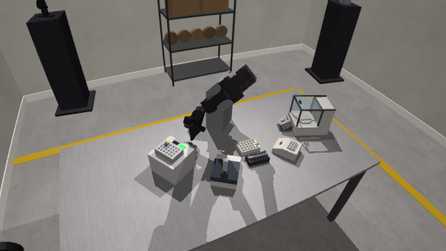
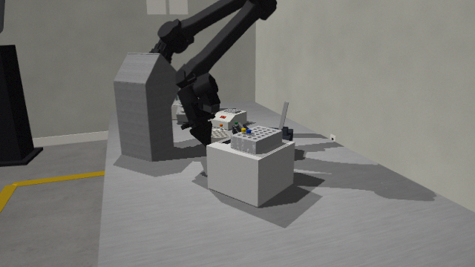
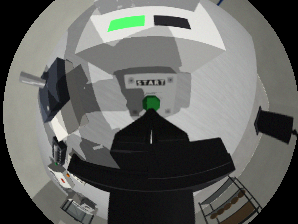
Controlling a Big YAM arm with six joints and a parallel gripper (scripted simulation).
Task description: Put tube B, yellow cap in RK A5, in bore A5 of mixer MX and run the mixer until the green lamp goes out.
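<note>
My hand is 10 mm short of the green start key, 10 mm to the left of it and 20 mm above it. The rest, counted from my hand: black magnet block: 180 mm ahead, 350 mm to the left, 70 mm below; then grey shaking block: 120 mm ahead, 140 mm to the right, 60 mm above; then tube rack RK: 70 mm ahead, 330 mm to the left, 70 mm below.
</note>
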